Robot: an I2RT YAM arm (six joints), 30 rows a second.
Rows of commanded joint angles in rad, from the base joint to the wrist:
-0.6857, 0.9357, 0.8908, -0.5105, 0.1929, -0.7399
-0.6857, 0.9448, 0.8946, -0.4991, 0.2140, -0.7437
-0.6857, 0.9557, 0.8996, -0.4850, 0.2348, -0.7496
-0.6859, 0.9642, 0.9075, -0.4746, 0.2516, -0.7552
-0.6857, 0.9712, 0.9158, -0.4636, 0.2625, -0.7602
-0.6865, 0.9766, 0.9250, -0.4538, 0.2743, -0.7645
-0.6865, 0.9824, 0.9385, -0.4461, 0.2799, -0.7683
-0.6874, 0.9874, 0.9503, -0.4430, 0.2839, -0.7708
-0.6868, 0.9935, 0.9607, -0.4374, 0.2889, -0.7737
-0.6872, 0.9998, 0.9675, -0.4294, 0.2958, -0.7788
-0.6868, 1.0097, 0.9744, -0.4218, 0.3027, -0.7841
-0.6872, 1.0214, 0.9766, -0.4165, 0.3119, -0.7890
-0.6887, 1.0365, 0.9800, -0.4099, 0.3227, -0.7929
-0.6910, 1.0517, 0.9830, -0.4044, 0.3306, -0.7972
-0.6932, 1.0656, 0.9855, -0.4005, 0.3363, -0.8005
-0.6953, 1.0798, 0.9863, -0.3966, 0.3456, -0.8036
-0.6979, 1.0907, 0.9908, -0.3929, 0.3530, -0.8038
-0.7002, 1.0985, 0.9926, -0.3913, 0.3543, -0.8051
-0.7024, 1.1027, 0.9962, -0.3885, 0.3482, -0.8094
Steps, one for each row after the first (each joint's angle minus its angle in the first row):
0.0000, 0.0091, 0.0038, 0.0114, 0.0211, -0.0038
0.0000, 0.0200, 0.0088, 0.0255, 0.0419, -0.0097
-0.0002, 0.0285, 0.0167, 0.0359, 0.0587, -0.0153
0.0000, 0.0355, 0.0250, 0.0469, 0.0696, -0.0203
-0.0008, 0.0409, 0.0342, 0.0567, 0.0814, -0.0246
-0.0008, 0.0467, 0.0477, 0.0644, 0.0870, -0.0284
-0.0017, 0.0517, 0.0595, 0.0675, 0.0910, -0.0309
-0.0011, 0.0578, 0.0699, 0.0731, 0.0960, -0.0338
-0.0015, 0.0641, 0.0767, 0.0811, 0.1029, -0.0389
-0.0011, 0.0740, 0.0836, 0.0887, 0.1098, -0.0442
-0.0015, 0.0857, 0.0858, 0.0940, 0.1190, -0.0491
-0.0030, 0.1008, 0.0892, 0.1006, 0.1298, -0.0530
-0.0053, 0.1160, 0.0922, 0.1061, 0.1377, -0.0573
-0.0075, 0.1299, 0.0947, 0.1100, 0.1434, -0.0606
-0.0096, 0.1441, 0.0955, 0.1139, 0.1527, -0.0637
-0.0122, 0.1550, 0.1000, 0.1176, 0.1601, -0.0639
-0.0145, 0.1628, 0.1018, 0.1192, 0.1614, -0.0652
-0.0167, 0.1670, 0.1054, 0.1220, 0.1553, -0.0695

